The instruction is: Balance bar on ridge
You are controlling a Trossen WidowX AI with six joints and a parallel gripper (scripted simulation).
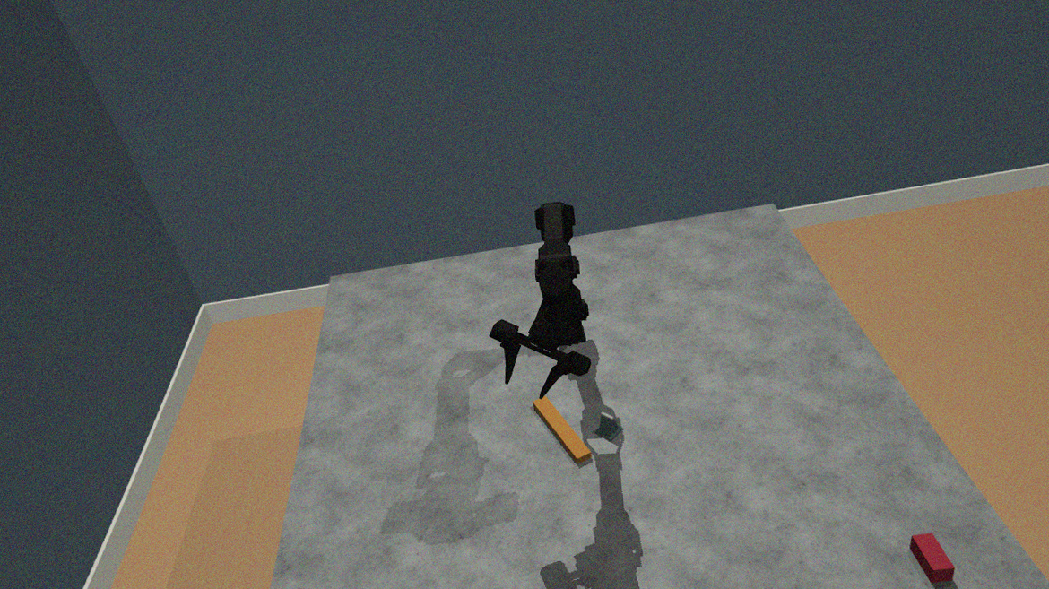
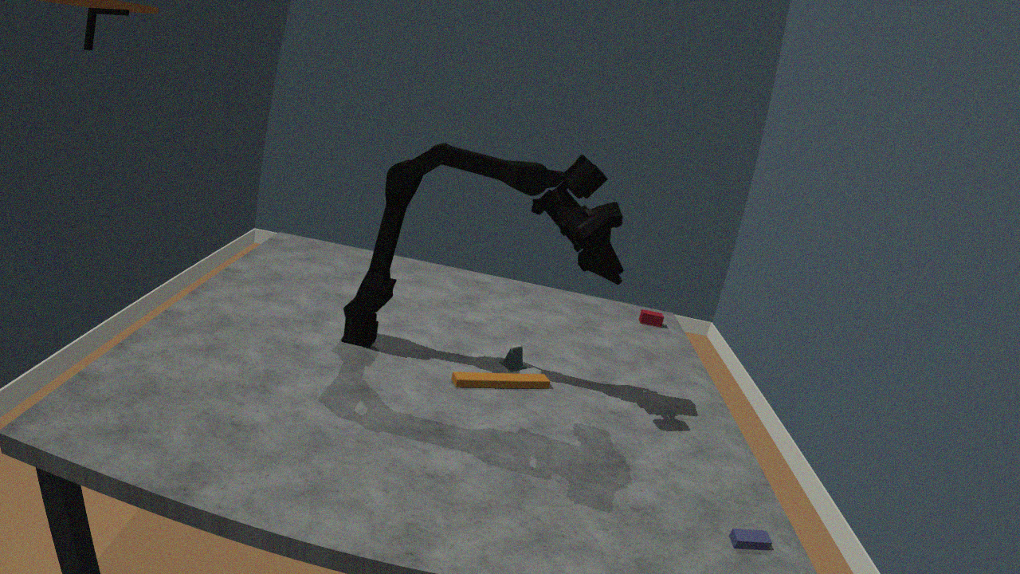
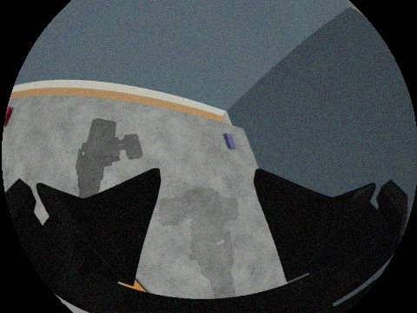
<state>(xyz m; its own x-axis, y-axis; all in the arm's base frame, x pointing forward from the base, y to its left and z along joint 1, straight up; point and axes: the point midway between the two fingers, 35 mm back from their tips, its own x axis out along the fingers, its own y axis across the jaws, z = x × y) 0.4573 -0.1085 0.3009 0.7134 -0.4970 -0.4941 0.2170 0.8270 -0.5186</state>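
Right now the orange bar is 170 mm behind my gripper tip, 60 mm to the left of it and 280 mm below it. From my gripper tip the other things lie so: red block: 260 mm ahead, 630 mm to the left, 270 mm below; then blue-grey block: 260 mm ahead, 370 mm to the right, 280 mm below.
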